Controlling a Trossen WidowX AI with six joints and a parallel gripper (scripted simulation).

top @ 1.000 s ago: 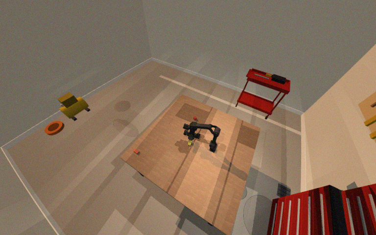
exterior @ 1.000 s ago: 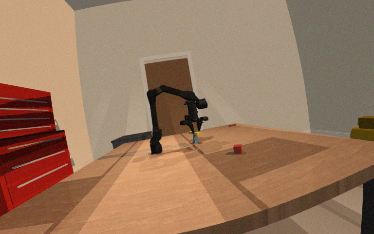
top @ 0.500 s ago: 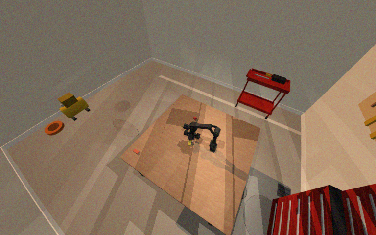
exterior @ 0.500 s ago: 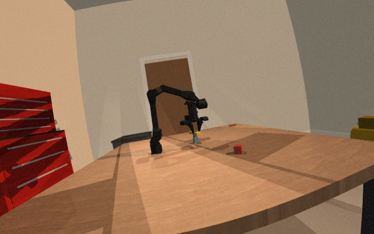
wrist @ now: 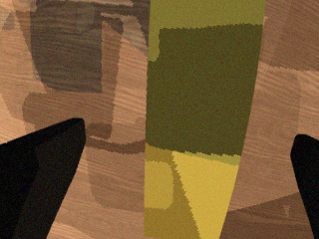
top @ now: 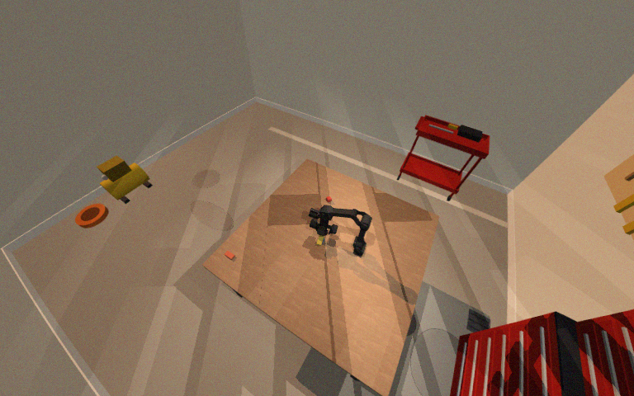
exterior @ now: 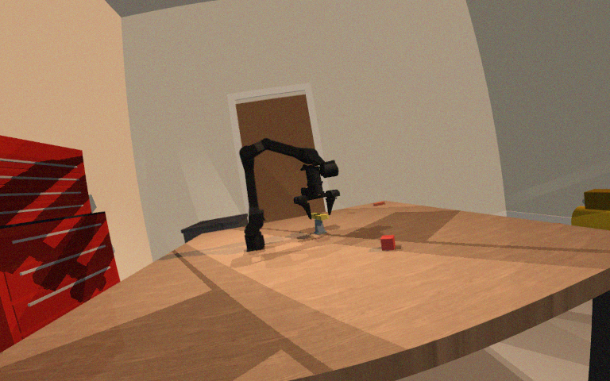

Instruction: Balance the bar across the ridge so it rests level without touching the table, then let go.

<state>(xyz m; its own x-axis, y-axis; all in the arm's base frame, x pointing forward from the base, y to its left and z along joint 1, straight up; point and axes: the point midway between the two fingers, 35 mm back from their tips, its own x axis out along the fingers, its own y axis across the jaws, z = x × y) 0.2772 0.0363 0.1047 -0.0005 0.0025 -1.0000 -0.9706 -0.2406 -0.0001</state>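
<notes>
Right now my gripper tip is 3 cm to the right of the yellow bar and 1 cm past it. From my gripper tip the other things lie so: flat orange-red block 46 cm to the left, 46 cm ahead, 6 cm below; then red cube 33 cm to the right, 13 cm ahead, 5 cm below.
</notes>
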